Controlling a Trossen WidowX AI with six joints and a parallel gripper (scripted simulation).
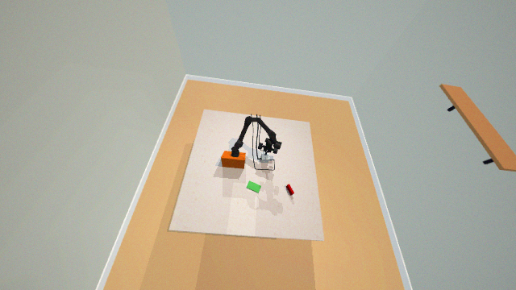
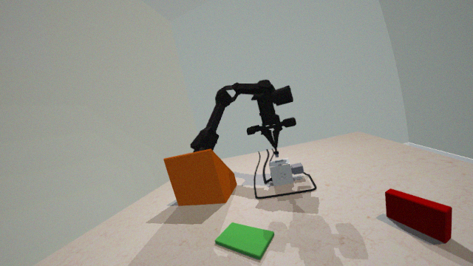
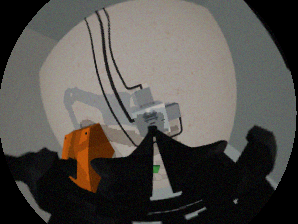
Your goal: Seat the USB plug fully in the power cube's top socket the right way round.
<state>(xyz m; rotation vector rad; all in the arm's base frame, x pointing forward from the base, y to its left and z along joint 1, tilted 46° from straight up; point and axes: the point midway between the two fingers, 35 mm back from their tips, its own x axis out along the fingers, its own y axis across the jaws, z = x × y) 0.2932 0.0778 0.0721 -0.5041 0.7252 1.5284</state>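
Right now my gripper tip is 20 mm above the black USB plug. Round my gripper tip: green flat tile (60 mm behind, 320 mm to the right, 130 mm below); red block (280 mm ahead, 300 mm to the right, 100 mm below).
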